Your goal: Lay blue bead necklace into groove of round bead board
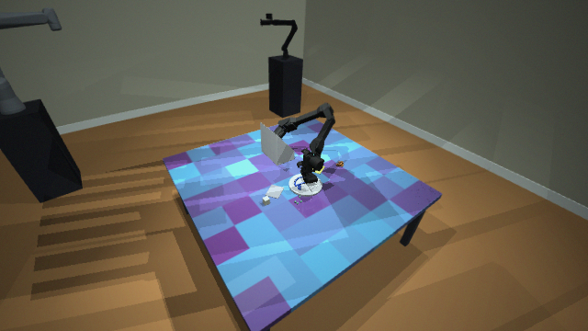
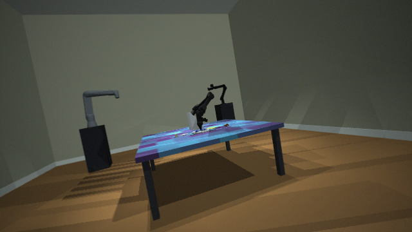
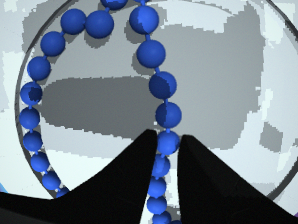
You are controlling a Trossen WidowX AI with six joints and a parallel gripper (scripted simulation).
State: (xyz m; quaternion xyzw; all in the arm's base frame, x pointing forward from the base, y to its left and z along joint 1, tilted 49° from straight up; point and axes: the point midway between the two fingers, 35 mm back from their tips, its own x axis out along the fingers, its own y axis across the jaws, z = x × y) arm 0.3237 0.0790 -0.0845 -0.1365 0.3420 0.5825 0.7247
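Now: gripper tip 1 cm above the round white bead board. Round my gripper tip: cream cube: 28 cm to the right, 1 cm behind; then yellow patch: 16 cm to the left, 10 cm behind, 1 cm below; then flat grey square: 19 cm to the right, 6 cm behind, 1 cm below.
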